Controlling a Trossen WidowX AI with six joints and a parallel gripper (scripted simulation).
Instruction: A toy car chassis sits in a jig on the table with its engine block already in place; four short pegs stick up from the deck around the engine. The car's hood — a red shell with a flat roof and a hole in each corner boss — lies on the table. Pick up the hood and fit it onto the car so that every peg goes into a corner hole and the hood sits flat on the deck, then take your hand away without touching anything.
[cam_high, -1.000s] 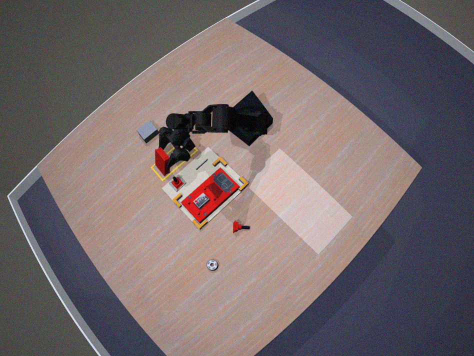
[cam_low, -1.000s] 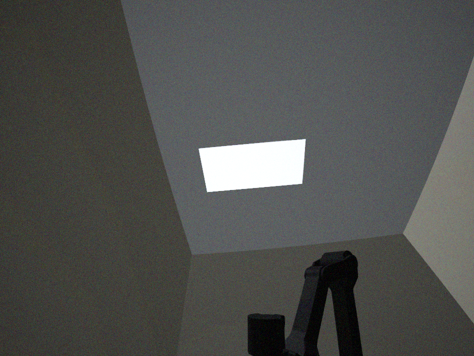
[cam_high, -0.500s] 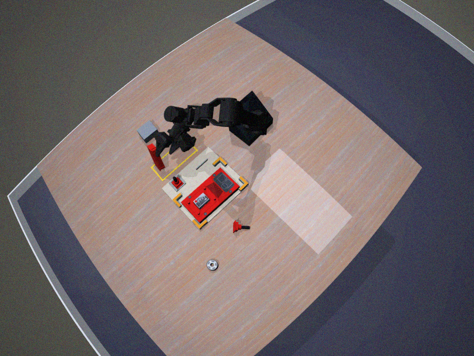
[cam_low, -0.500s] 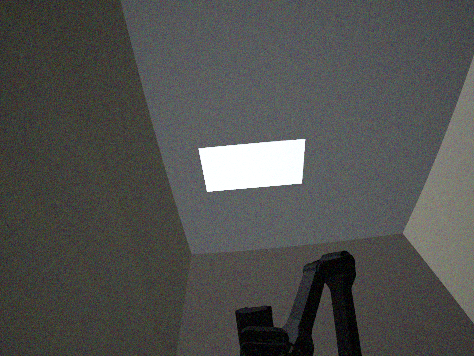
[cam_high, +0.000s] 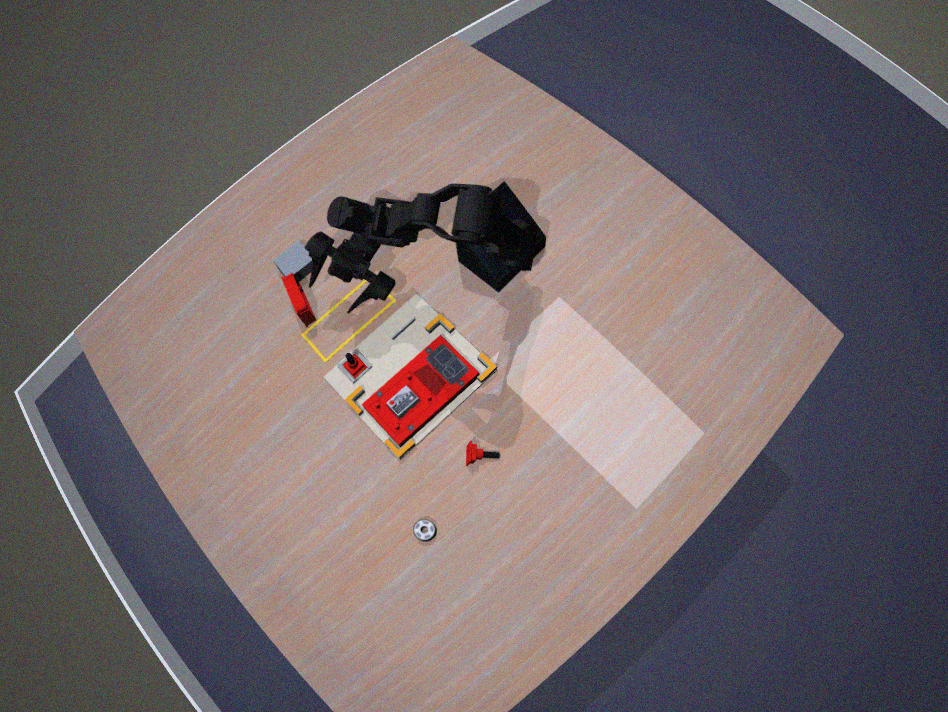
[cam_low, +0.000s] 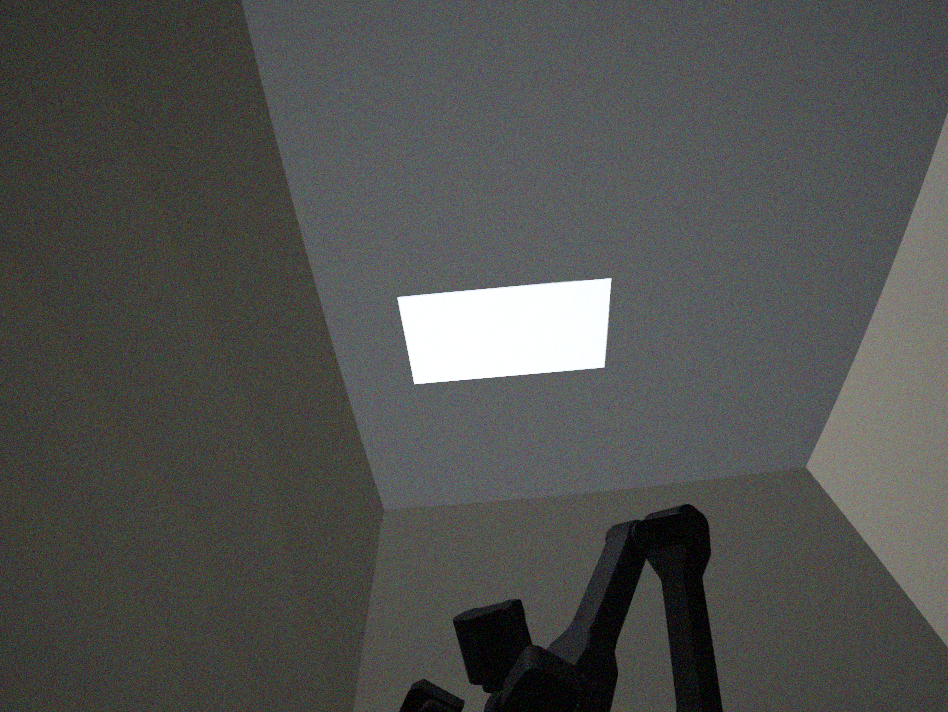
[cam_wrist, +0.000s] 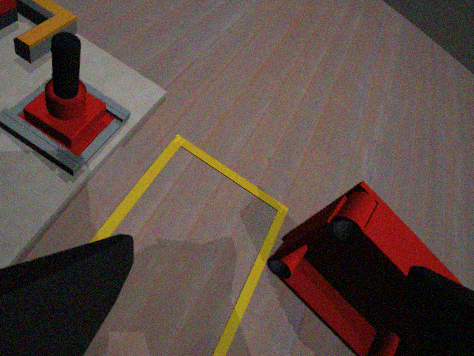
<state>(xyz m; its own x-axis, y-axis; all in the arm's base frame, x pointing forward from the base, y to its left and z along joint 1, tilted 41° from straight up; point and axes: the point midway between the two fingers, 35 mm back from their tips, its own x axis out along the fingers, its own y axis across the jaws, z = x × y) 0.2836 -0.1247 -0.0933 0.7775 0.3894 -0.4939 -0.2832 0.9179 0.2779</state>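
The red hood lies 7 cm to the right of my gripper tip, 4 cm below it and 4 cm ahead of it. From my gripper tip the other things lie so: grey engine block 25 cm to the left, 5 cm below, 3 cm ahead.
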